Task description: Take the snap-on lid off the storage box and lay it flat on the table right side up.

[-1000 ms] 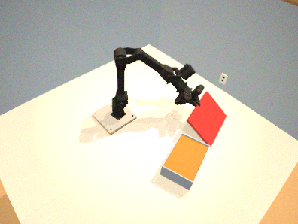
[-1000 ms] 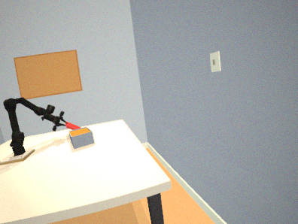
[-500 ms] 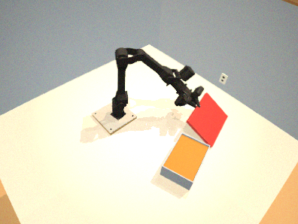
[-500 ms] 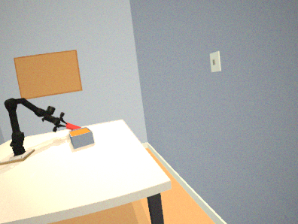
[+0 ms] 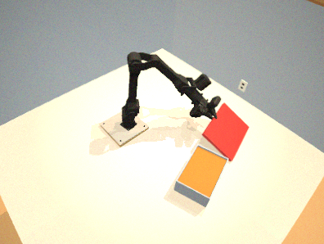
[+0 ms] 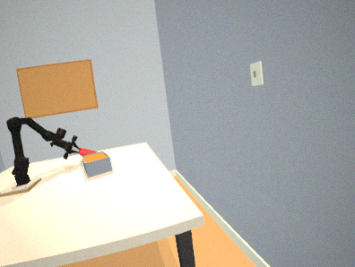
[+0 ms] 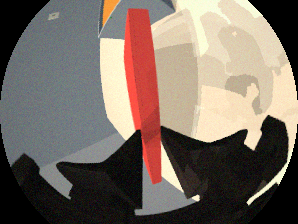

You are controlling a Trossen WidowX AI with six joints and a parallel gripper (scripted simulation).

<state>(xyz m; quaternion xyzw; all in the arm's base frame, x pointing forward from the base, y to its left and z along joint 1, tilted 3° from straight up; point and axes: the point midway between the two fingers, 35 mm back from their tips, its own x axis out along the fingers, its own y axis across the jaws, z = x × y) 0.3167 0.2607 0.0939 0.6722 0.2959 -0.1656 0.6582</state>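
Right now my gripper tip is 80 mm short of the red lid, 30 mm above it and 10 mm to the right of it. The rest, counted from my gripper tip: grey-blue storage box (280 mm to the right, 110 mm ahead, 40 mm below).
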